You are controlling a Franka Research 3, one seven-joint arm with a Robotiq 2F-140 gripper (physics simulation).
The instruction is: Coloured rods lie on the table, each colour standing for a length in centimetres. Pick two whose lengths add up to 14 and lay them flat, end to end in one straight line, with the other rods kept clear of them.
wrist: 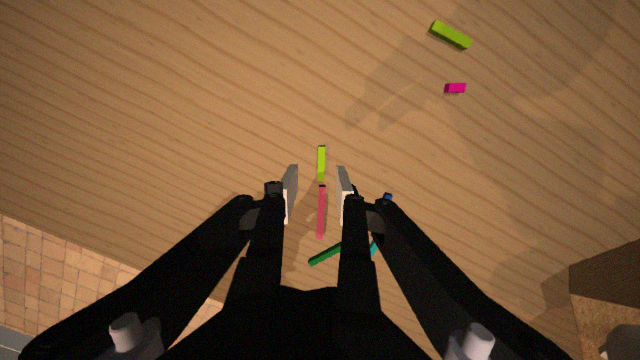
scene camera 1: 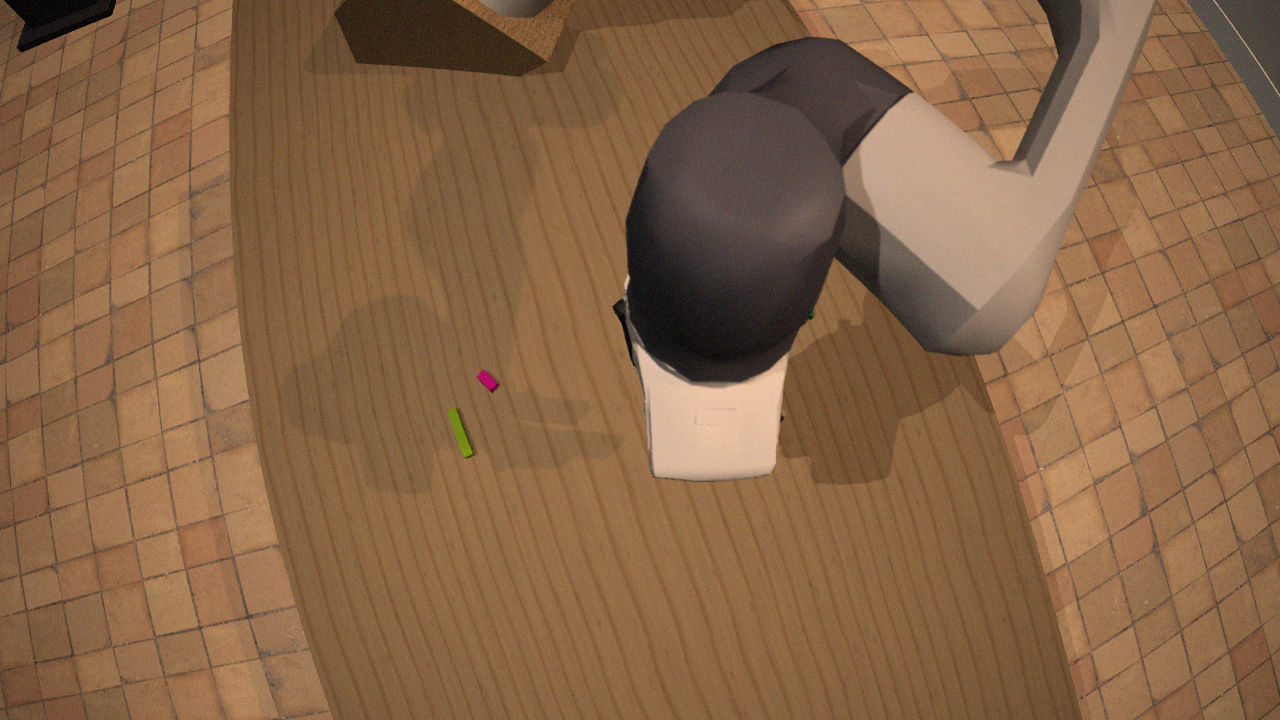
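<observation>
In the wrist view my gripper (wrist: 316, 178) is open and empty, its fingers standing either side of and above a lime rod. This lime rod (wrist: 321, 162) is in line with a pinkish-red rod (wrist: 321, 212), end towards end, with a small gap seeming to show between them. A dark green rod (wrist: 325, 254) lies slanted near the red rod's far end, partly behind a finger. A teal rod (wrist: 373, 248) and a blue rod (wrist: 388, 196) show partly behind the right finger. Another lime rod (scene camera 1: 460, 432) (wrist: 450, 35) and a magenta rod (scene camera 1: 486, 380) (wrist: 455, 88) lie apart from these.
A brown wooden block-like object (scene camera 1: 447, 35) (wrist: 605, 275) stands on the table (scene camera 1: 572, 573) (wrist: 150, 100). The arm covers the middle of the table in the scene view and hides the lined-up rods. The tiled floor lies beyond the table's edges.
</observation>
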